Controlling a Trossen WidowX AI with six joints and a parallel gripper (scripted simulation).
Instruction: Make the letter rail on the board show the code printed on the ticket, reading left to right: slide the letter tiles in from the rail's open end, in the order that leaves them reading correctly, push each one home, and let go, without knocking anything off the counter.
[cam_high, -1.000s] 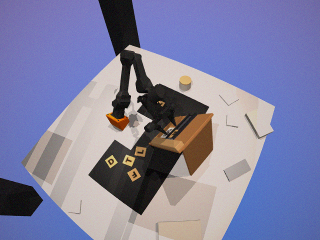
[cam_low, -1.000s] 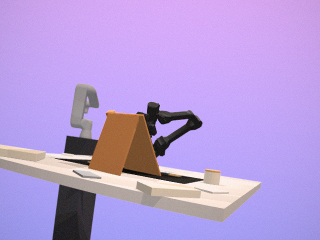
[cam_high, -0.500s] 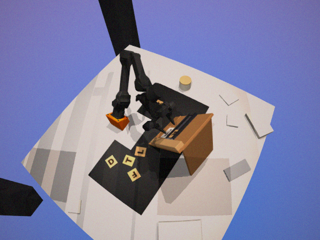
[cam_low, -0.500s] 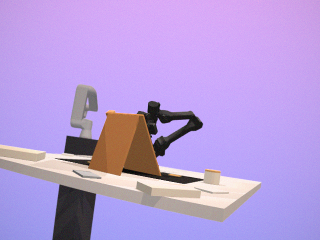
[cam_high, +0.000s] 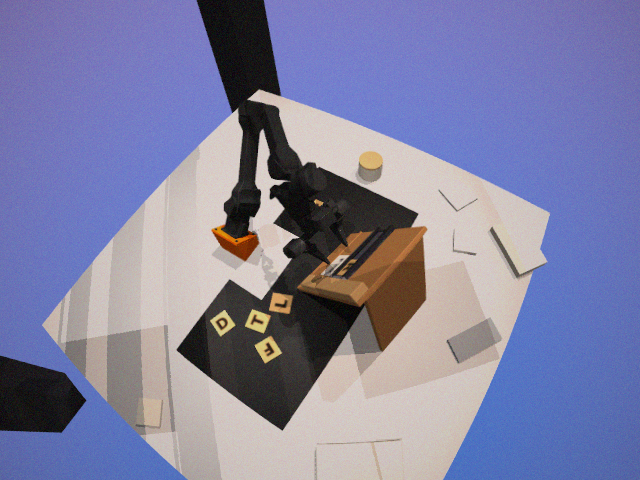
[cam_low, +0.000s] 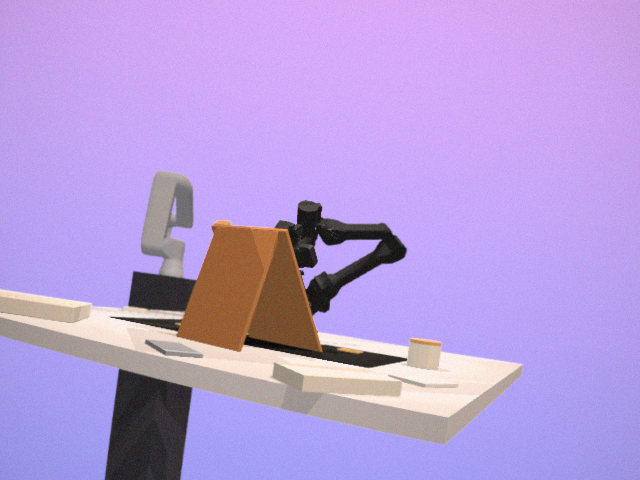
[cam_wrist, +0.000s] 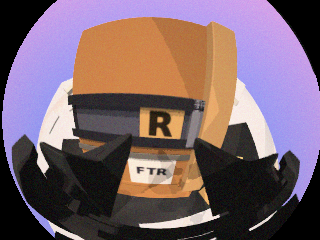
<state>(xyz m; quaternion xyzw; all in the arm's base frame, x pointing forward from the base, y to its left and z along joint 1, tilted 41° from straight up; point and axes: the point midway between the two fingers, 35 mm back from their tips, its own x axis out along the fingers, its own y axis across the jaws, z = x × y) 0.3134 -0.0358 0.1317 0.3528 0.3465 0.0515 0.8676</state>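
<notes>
Right now the white ticket is 10 cm below my gripper tip, 2 cm behind it and 1 cm to the left of it. Round my gripper tip: grey slab 42 cm ahead, 19 cm below, 6 cm to the left.
</notes>
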